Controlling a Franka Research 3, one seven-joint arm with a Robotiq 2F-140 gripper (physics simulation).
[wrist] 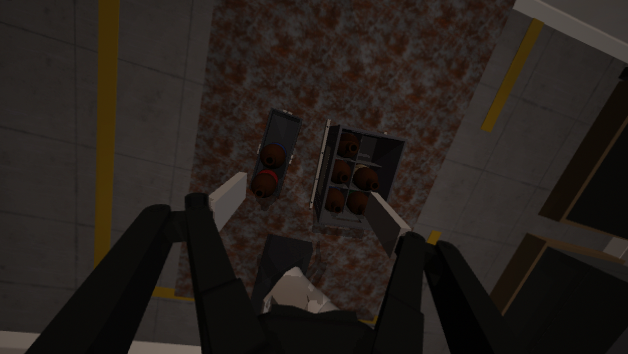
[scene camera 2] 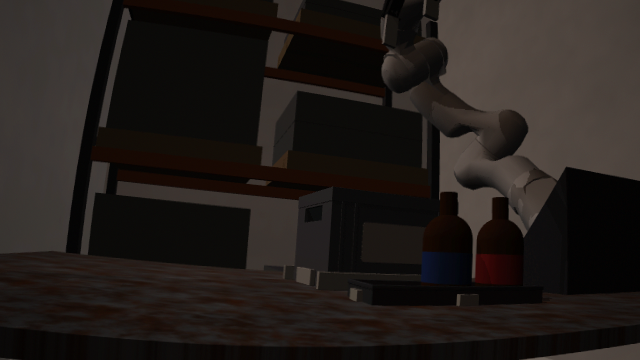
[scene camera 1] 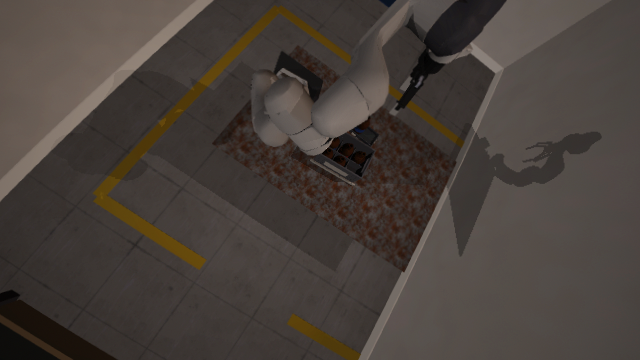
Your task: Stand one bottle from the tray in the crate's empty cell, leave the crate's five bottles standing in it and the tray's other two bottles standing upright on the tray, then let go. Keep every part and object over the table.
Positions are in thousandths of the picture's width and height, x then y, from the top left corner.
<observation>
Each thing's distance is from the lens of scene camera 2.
blue-labelled bottle (scene camera 2: 699, 707): 59 cm
red-labelled bottle (scene camera 2: 782, 679): 64 cm
</observation>
